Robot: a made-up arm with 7 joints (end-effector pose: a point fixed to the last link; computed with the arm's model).
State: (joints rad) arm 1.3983 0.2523 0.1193 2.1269 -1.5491 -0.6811 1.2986
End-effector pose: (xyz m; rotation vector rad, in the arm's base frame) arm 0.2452 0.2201 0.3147 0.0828 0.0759 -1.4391
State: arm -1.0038 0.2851 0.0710 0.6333 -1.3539 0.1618 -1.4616
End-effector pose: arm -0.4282 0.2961 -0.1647 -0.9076 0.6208 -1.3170
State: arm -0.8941 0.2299 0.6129 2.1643 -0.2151 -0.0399 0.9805
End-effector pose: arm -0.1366 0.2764 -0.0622 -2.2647 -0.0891 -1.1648
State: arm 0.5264 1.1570 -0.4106 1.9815 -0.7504 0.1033 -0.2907
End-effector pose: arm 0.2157 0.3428 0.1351 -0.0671 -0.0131 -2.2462
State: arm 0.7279 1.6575 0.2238 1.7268 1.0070 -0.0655 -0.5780
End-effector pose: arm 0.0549 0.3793 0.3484 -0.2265 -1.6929 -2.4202
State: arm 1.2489 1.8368 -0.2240 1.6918 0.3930 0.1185 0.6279
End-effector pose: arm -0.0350 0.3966 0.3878 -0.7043 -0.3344 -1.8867
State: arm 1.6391 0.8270 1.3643 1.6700 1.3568 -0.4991 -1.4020
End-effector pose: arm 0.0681 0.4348 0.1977 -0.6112 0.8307 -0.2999
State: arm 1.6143 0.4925 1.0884 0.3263 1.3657 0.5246 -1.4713
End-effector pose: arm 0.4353 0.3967 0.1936 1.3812 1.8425 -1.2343
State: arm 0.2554 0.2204 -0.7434 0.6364 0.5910 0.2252 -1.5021
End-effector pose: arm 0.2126 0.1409 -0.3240 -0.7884 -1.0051 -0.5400
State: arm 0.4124 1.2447 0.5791 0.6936 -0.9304 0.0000 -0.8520
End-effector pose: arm 0.0635 0.6024 0.0970 0.4445 -0.5907 -0.9503
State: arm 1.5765 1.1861 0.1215 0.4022 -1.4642 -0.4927 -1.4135
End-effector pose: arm 0.1463 0.6342 0.2016 1.1350 -0.7633 -1.3432
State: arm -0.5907 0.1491 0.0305 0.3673 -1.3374 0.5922 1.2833
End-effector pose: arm -0.2906 0.2302 -0.3188 -1.8109 1.0397 1.5456
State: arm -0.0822 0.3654 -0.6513 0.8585 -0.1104 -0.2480 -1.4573
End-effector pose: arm 0.0593 0.2130 -0.3606 -0.8692 -1.0713 -1.3001
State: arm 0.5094 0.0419 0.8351 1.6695 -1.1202 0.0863 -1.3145
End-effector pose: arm 0.2539 0.2639 -0.1332 0.9151 -1.4580 -0.8199
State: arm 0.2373 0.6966 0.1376 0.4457 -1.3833 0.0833 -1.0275
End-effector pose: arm 0.1050 0.4832 -0.2060 -0.2146 0.1375 -1.2424
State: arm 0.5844 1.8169 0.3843 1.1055 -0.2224 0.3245 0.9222
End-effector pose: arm -0.0255 0.4856 0.4161 -0.8773 -0.6281 -1.0158
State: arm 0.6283 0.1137 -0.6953 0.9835 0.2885 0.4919 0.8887
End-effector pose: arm 0.4013 0.0883 -0.1521 2.9762 -0.2643 0.7908
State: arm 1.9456 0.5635 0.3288 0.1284 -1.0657 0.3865 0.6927
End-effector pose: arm 0.4203 0.4246 0.3241 -1.6998 -1.1167 -1.2482
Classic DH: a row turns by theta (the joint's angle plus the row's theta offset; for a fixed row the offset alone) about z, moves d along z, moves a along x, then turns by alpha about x. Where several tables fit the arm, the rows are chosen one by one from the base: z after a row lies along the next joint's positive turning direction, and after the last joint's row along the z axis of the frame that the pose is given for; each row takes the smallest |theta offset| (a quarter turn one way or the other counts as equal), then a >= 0, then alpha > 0; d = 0 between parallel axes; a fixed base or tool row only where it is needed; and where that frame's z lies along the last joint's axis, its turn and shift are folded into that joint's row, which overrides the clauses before.
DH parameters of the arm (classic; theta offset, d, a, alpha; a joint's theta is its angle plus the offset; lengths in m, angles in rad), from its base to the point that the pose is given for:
base (fixed): 0 0.1748 -0.0171 1.5708
joint 1: -1.5708 -0.064 0.0295 -1.5708
joint 2: 1.5708 0.0093 0.014 -1.5708
joint 3: 1.5708 -0.3602 0.0247 -1.5708
joint 4: 0 -0.0582 0.0028 1.5708
joint 5: 0 -0.2174 -0.0164 1.5708
joint 6: 1.5708 -0.0203 0.0014 1.5708
joint 7: 0.6794 0.0339 0.0187 -1.1032
tool (fixed): 1.1943 -0.0028 0 0

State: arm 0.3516 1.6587 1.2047 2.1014 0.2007 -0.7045 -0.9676
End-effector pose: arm -0.0348 0.3080 0.3623 -1.3456 0.3524 2.2251
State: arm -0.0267 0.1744 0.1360 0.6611 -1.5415 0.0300 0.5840
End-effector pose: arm 0.0643 0.2546 -0.3592 -1.8385 0.8435 -0.4326
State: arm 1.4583 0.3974 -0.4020 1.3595 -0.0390 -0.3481 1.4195
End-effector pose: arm 0.4302 0.2159 0.3417 -1.0052 1.0435 -2.5215
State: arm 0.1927 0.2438 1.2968 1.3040 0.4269 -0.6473 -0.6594
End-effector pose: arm 0.0905 0.3621 -0.2116 0.7930 -2.5350 -0.8553
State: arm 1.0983 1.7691 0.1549 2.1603 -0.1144 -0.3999 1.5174
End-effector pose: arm -0.0362 0.2802 0.3851 -0.3300 0.9500 -1.1407
